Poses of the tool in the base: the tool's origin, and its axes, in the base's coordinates. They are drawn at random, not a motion.
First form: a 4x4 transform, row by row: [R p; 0 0 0 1], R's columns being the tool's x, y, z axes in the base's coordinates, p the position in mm. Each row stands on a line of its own.
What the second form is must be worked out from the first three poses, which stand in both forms.
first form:
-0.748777 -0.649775 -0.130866 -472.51
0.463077 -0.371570 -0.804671 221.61
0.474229 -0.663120 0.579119 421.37
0 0 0 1
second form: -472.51 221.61 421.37 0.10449 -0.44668 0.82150 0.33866
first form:
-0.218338 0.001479 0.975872 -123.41
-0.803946 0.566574 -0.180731 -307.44
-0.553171 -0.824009 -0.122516 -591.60
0 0 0 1
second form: -123.41 -307.44 -591.60 -0.29052 0.69055 -0.36375 0.55356
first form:
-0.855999 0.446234 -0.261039 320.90
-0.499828 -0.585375 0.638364 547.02
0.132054 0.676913 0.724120 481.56
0 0 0 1
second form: 320.90 547.02 481.56 0.03625 -0.36963 -0.88959 0.26587
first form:
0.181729 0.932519 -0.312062 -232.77
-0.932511 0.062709 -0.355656 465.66
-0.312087 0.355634 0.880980 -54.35
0 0 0 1
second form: -232.77 465.66 -54.35 0.24395 0.00001 -0.63964 0.72894
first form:
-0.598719 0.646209 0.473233 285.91
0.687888 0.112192 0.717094 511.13
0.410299 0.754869 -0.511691 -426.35
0 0 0 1
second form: 285.91 511.13 -426.35 0.44743 0.74542 0.49367 0.02111
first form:
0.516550 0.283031 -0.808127 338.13
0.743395 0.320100 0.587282 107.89
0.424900 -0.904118 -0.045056 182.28
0 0 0 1
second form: 338.13 107.89 182.28 -0.55711 -0.46060 0.17197 0.66925
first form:
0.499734 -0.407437 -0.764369 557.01
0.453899 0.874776 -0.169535 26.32
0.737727 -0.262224 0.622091 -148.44
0 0 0 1
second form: 557.01 26.32 -148.44 -0.02677 -0.43386 0.24879 0.86553
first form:
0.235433 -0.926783 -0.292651 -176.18
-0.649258 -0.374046 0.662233 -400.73
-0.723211 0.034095 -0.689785 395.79
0 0 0 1
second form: -176.18 -400.73 395.79 -0.75817 0.51969 0.33497 0.20712
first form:
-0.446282 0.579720 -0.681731 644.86
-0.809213 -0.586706 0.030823 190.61
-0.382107 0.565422 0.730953 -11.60
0 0 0 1
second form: 644.86 190.61 -11.60 0.31995 -0.17932 -0.83126 0.41772
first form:
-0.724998 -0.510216 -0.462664 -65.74
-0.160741 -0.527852 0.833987 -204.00
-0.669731 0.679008 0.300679 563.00
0 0 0 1
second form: -65.74 -204.00 563.00 -0.35432 0.47341 0.79899 0.10935
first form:
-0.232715 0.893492 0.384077 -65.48
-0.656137 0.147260 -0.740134 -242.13
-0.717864 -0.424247 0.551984 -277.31
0 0 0 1
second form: -65.48 -242.13 -277.31 0.13042 0.45497 -0.63981 0.60550
